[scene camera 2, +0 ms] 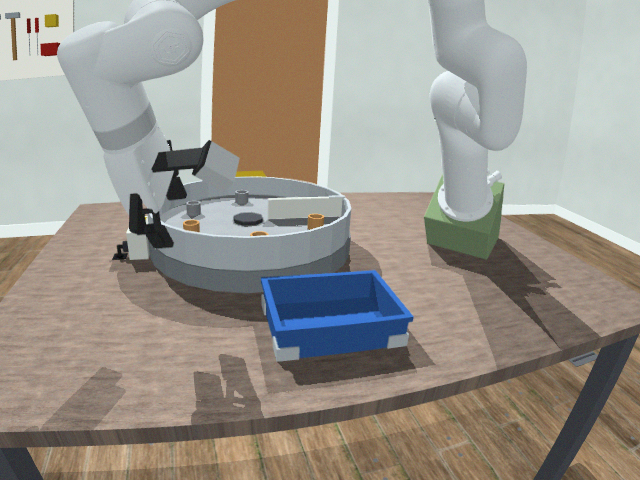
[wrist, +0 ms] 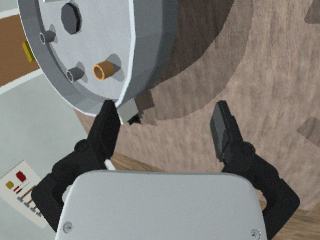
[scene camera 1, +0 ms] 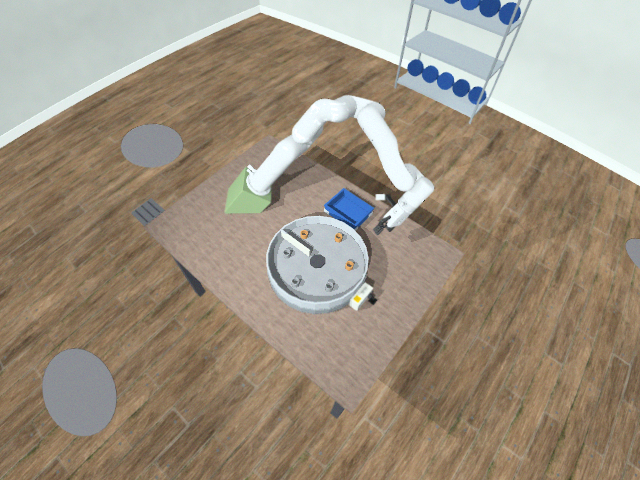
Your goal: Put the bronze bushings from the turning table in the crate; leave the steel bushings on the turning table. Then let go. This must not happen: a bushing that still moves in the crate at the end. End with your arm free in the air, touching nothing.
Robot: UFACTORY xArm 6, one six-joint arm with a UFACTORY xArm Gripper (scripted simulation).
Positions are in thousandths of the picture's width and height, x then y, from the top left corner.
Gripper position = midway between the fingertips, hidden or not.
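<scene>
My gripper (scene camera 2: 268, 461) is visible, and the wrist view (wrist: 514, 465) shows the gripper too. I see a turning table (scene camera 1: 510, 549), which also appears in scene camera 2 (scene camera 2: 345, 449). As for a blue crate (scene camera 2: 493, 622), I can see it there and again in scene camera 1 (scene camera 1: 549, 434).
</scene>
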